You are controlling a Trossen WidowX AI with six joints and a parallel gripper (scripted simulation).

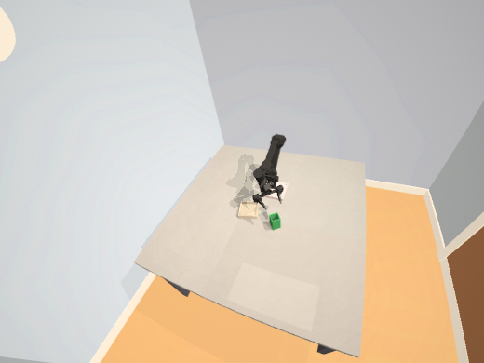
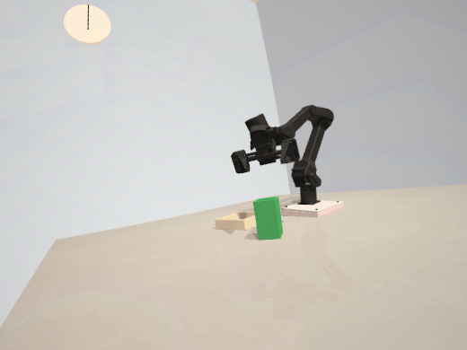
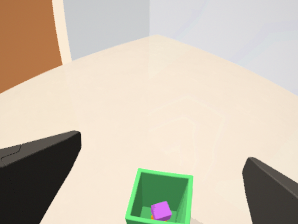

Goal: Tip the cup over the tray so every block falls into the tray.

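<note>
The green square cup lies 1 cm ahead of my gripper tip, 1 cm to the left of it and 15 cm below it.
</note>
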